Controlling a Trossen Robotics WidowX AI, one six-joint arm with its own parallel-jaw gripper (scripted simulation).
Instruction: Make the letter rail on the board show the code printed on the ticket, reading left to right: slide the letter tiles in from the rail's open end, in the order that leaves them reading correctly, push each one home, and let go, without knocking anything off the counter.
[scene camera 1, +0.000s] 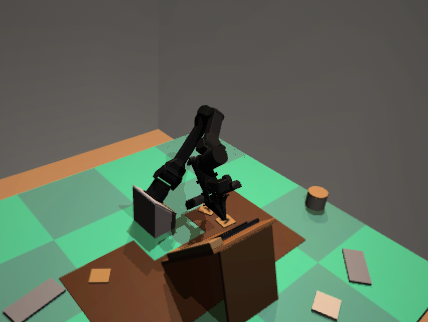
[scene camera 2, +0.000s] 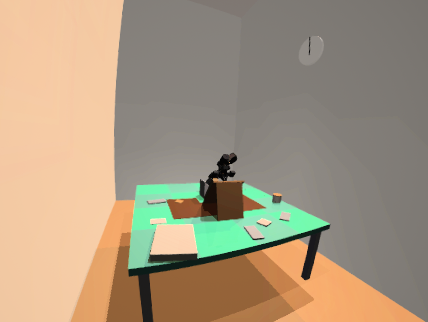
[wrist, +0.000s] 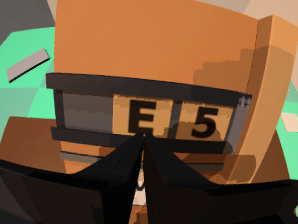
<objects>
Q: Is the gripper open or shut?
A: Shut.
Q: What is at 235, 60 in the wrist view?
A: A brown board.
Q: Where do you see a mat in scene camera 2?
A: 191, 208
</objects>
